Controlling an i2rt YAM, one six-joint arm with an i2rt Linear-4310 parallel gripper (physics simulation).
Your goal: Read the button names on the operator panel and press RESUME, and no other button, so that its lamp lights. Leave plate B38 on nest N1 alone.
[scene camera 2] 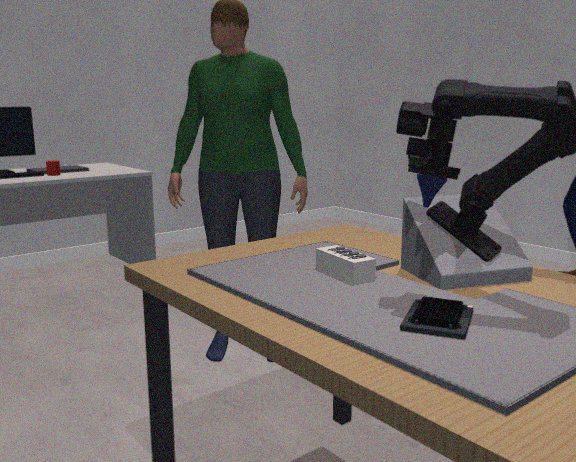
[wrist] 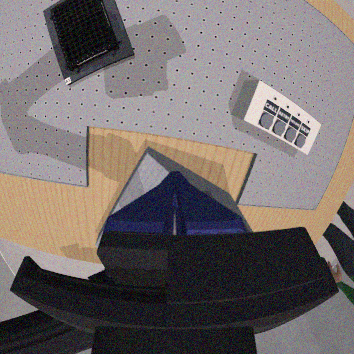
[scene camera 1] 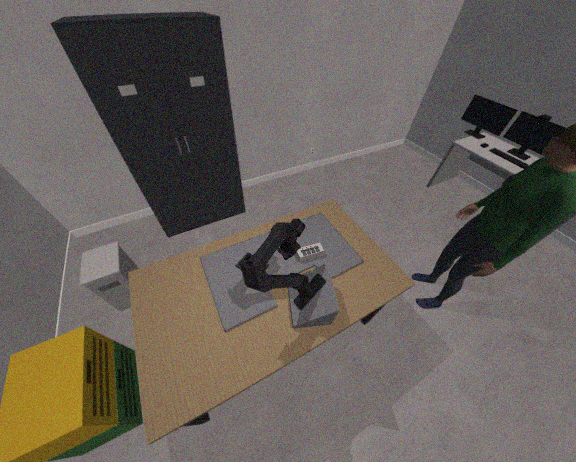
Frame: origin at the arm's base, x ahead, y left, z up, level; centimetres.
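Where they show: gripper, fingertip midpoint: (scene camera 2: 426, 207) (wrist: 174, 178) (scene camera 1: 288, 256); arm's base at its link origin: (scene camera 2: 462, 231) (scene camera 1: 310, 291).
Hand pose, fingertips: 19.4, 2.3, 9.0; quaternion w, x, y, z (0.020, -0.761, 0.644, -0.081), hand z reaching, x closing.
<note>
Each offset is from my fingertips to the top centre of the thing, as dx, dy, dz. Level surfaces: height alone.
The white box-shaped operator panel @[+5.7, -20.0, -13.7] (scene camera 1: 311, 251) (scene camera 2: 345, 265) (wrist: 282, 117) stands on the grey perforated mat. In the wrist view its top has a row of several round grey buttons under dark labels. The left label reads CALL and the right one looks like SKIP; the two middle labels are too blurred to read surely. Small dark dots sit above the labels; none looks lit. A black plate @[+15.7, +15.4, -16.7] (scene camera 2: 437, 309) (wrist: 82, 35) lies on the dark nest @[+15.7, +15.4, -17.1] (scene camera 2: 425, 328) (wrist: 125, 49); its name is not readable. My gripper (scene camera 2: 426, 202) (wrist: 174, 178) is shut and empty, raised above the table, apart from panel and nest.
The grey wedge-shaped arm base (scene camera 1: 315, 315) (scene camera 2: 425, 262) stands at the mat's cut-out on the wooden table @[dz -20.5] (scene camera 1: 175, 350). The grey mat @[dz -19.5] (scene camera 1: 220, 285) (scene camera 2: 280, 290) lies under panel and nest. A person in green (scene camera 1: 530, 210) (scene camera 2: 240, 115) stands beyond the table's end.
</note>
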